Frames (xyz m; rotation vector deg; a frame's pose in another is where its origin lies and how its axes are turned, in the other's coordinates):
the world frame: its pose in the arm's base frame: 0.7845 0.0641 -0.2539 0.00 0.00 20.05
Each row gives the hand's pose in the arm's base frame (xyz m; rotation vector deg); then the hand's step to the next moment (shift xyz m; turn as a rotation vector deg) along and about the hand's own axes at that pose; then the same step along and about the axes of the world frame.
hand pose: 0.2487 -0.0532 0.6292 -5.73 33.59 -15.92
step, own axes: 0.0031 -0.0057 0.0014 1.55 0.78 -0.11
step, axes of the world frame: -0.0003 -0.0066 0.0005 1.37 -0.18 -1.05
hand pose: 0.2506 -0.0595 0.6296 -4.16 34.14 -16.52
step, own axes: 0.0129 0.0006 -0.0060 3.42 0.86 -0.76
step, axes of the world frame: 0.0055 -0.0052 -0.0120 2.28 -0.99 -2.61
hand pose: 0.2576 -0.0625 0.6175 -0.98 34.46 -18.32
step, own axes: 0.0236 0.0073 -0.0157 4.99 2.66 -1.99
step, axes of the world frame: 0.0113 -0.0030 -0.0268 3.73 -0.10 -4.69
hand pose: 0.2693 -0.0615 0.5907 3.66 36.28 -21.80
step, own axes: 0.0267 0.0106 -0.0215 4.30 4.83 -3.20
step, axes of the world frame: 0.0124 0.0006 -0.0337 4.19 2.34 -5.39
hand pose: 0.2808 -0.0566 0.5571 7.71 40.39 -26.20
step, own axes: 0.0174 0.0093 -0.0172 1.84 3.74 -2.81
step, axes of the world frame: 0.0075 0.0044 -0.0247 2.34 2.81 -3.45
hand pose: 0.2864 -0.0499 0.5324 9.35 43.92 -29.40
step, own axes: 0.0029 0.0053 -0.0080 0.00 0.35 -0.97
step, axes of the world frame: 0.0015 0.0059 -0.0080 -0.19 0.73 -0.71
